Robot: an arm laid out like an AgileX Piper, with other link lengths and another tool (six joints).
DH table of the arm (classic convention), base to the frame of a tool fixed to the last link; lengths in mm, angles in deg. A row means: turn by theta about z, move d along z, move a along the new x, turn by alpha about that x. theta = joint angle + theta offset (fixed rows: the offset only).
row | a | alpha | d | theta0
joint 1 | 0.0 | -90.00 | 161.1 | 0.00
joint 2 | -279.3 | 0.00 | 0.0 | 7.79
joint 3 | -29.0 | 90.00 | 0.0 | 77.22
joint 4 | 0.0 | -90.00 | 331.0 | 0.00
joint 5 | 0.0 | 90.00 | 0.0 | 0.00
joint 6 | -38.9 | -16.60 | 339.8 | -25.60
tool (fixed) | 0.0 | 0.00 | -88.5 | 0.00
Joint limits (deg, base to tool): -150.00..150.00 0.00..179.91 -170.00..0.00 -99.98..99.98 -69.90..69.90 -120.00..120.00
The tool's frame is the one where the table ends.
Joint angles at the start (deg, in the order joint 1, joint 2, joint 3, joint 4, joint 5, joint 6):
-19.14, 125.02, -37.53, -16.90, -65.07, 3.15
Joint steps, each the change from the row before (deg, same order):
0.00, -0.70, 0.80, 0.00, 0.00, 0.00
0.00, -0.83, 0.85, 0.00, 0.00, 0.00
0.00, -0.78, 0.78, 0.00, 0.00, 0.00
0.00, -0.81, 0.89, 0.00, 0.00, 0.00
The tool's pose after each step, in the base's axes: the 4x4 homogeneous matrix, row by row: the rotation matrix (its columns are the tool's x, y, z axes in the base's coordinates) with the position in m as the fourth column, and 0 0 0 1 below. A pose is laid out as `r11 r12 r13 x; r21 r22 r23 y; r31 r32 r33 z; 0 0 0 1`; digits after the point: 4 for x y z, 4 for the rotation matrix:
-0.3002 -0.3475 0.8883 0.5004; -0.4025 0.8905 0.2124 -0.1052; -0.8648 -0.2938 -0.4071 0.0094; 0 0 0 1
-0.3004 -0.3476 0.8882 0.4975; -0.4024 0.8905 0.2124 -0.1042; -0.8648 -0.2936 -0.4074 0.0120; 0 0 0 1
-0.3004 -0.3476 0.8882 0.4948; -0.4024 0.8905 0.2124 -0.1033; -0.8648 -0.2936 -0.4074 0.0145; 0 0 0 1
-0.3016 -0.3480 0.8877 0.4914; -0.4020 0.8906 0.2126 -0.1021; -0.8646 -0.2927 -0.4085 0.0166; 0 0 0 1

